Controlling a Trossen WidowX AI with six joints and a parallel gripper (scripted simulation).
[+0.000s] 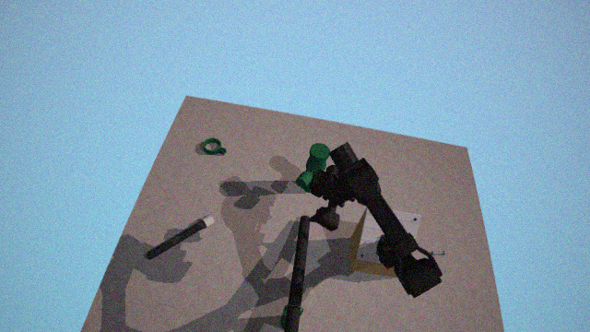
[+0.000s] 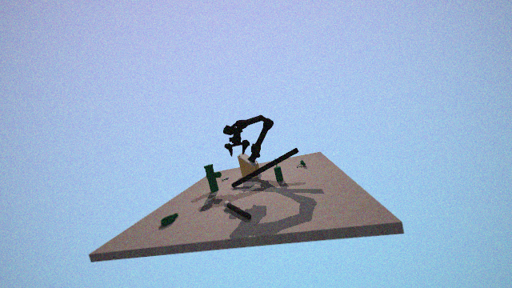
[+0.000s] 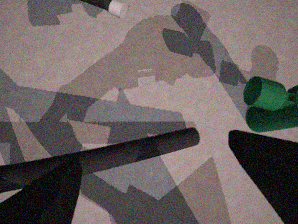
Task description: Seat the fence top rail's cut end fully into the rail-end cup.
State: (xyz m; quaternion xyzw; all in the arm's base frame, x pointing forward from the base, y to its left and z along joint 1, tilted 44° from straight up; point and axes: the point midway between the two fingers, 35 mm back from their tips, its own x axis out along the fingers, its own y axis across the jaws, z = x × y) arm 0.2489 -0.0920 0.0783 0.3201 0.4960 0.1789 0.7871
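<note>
My gripper tip is 3 cm short of the green rail-end cup, 18 cm to the left of it and 11 cm above it. Round my gripper tip: green bolt (23 cm behind, 27 cm to the right, 23 cm below).
</note>
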